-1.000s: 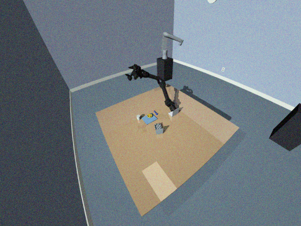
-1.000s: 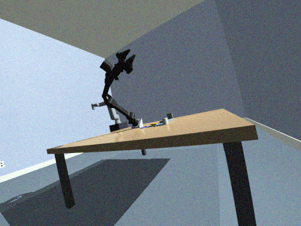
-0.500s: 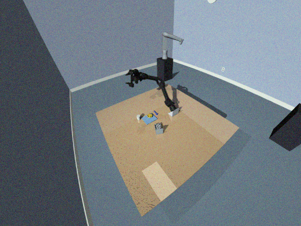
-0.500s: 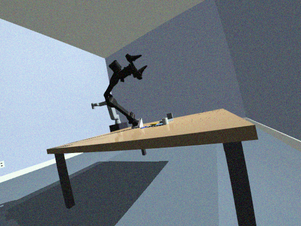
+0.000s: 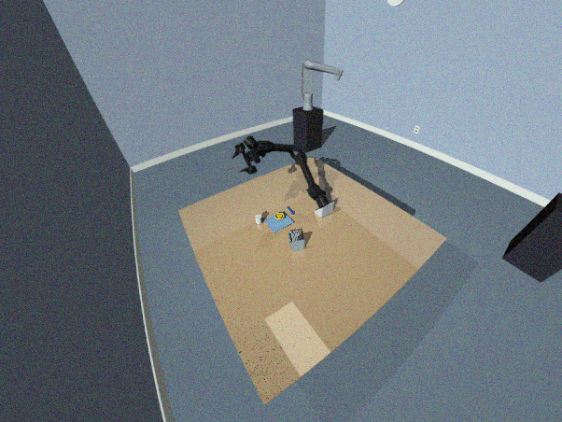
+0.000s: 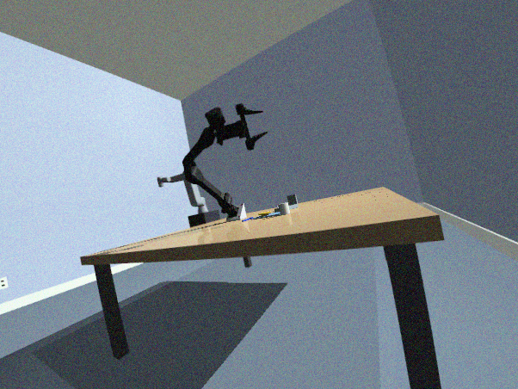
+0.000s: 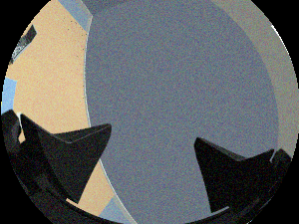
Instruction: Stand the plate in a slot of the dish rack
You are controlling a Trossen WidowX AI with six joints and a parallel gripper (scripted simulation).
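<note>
The yellow plate is 170 mm behind my gripper tip, 150 mm to the left of it and 380 mm below it. Round my gripper tip: white cup 40 mm behind, 90 mm to the left, 370 mm below; blue mat 140 mm behind, 170 mm to the left, 390 mm below; blue stick 260 mm behind, 140 mm to the left, 390 mm below.
</note>
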